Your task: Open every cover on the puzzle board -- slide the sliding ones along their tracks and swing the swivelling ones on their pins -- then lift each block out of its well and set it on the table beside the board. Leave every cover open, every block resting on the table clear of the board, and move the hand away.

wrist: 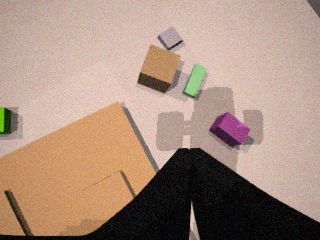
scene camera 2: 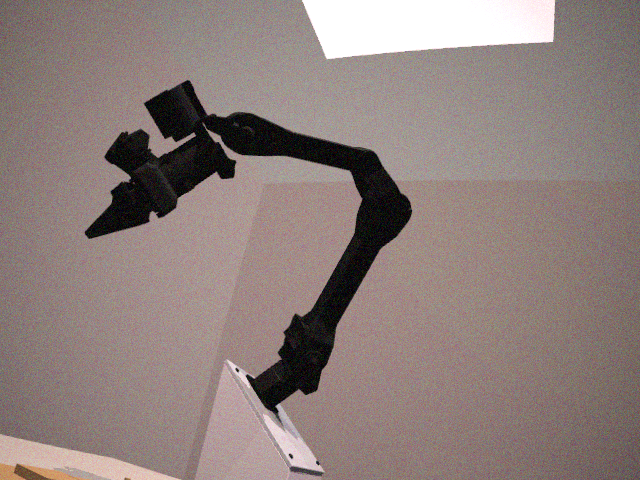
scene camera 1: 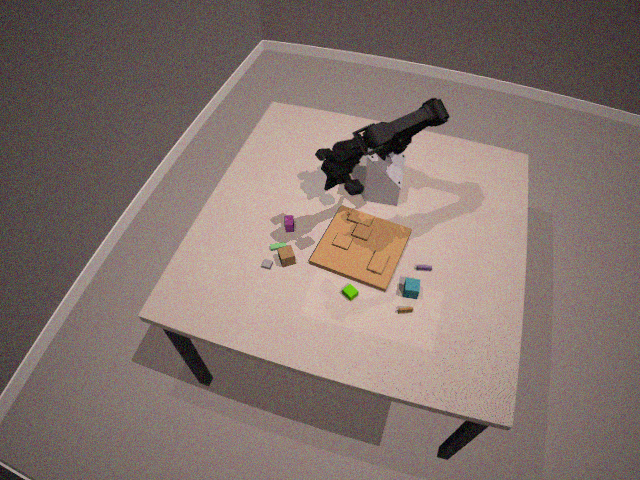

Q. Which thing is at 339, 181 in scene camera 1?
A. My gripper.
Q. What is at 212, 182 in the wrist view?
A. My gripper.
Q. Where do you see a brown cube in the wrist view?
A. At 160, 65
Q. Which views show my gripper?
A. The wrist view, scene camera 2 and scene camera 1: all of them.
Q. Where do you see a wooden puzzle board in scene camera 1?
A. At 391, 238
